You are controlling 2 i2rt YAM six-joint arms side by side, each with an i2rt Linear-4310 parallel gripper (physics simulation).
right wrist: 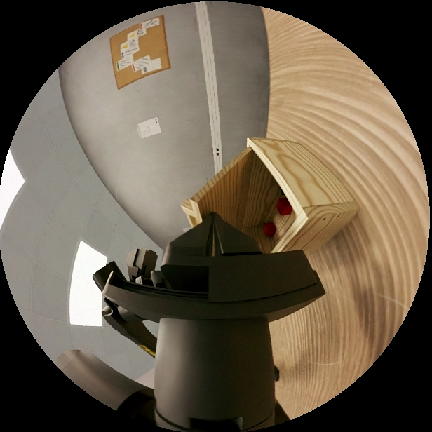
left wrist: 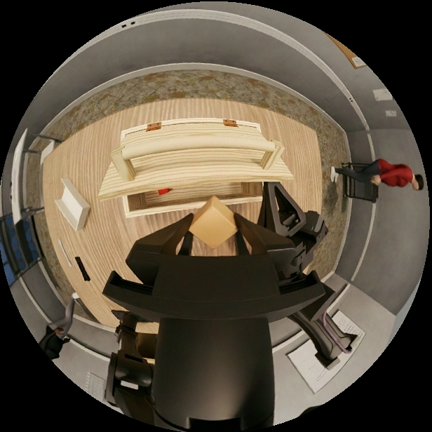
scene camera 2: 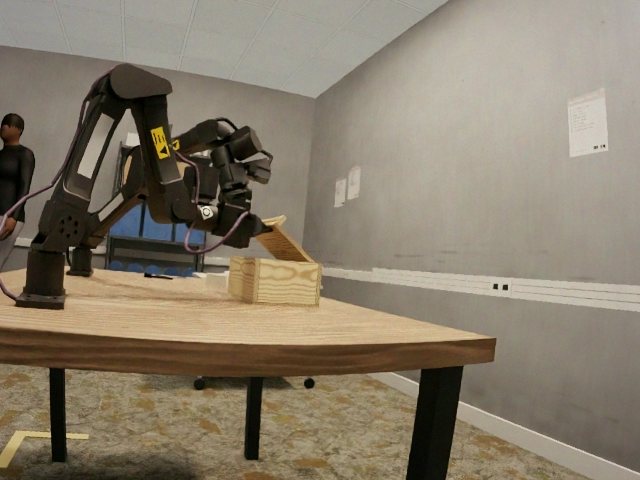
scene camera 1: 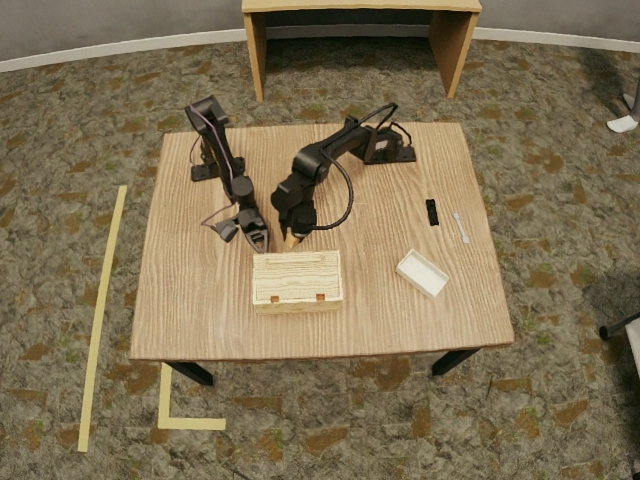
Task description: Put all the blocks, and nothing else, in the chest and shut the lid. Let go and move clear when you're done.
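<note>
The pale wooden chest has its lid tilted partly open. My right gripper is shut and empty, its fingertips at the underside of the lid's free edge, by the left corner in scene camera 1. Red blocks lie inside the chest; the lid hides part of the inside. My left gripper is shut on a tan wooden block, held above the table beside the chest's open side.
A white open tray stands right of the chest in scene camera 1. A black object and a thin grey tool lie behind it. The two grippers are close together.
</note>
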